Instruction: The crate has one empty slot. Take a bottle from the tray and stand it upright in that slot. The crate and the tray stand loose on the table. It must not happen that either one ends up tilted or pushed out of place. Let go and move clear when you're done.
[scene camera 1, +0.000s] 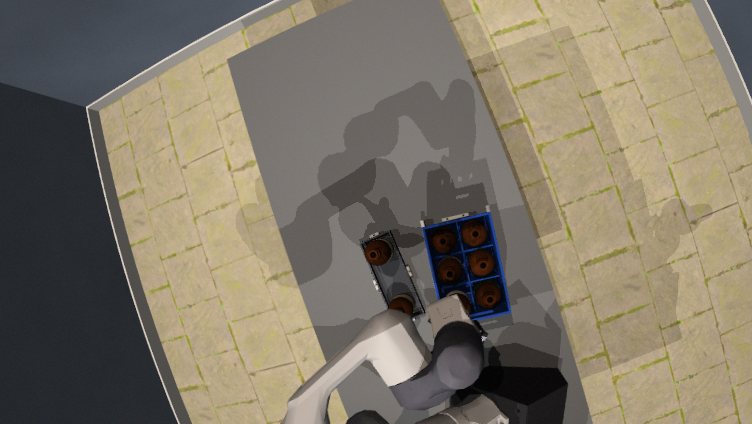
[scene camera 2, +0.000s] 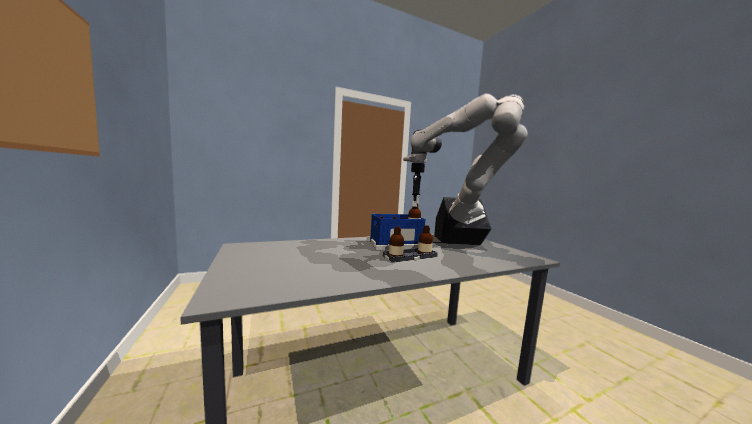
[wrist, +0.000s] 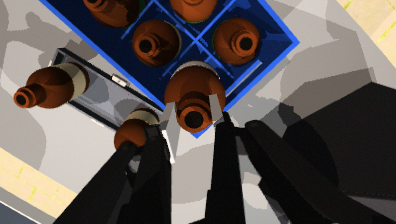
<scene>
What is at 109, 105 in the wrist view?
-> A dark tray.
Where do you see my gripper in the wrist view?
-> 194, 111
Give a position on a blue crate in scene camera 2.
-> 410, 228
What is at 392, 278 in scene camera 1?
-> A dark tray.
</scene>
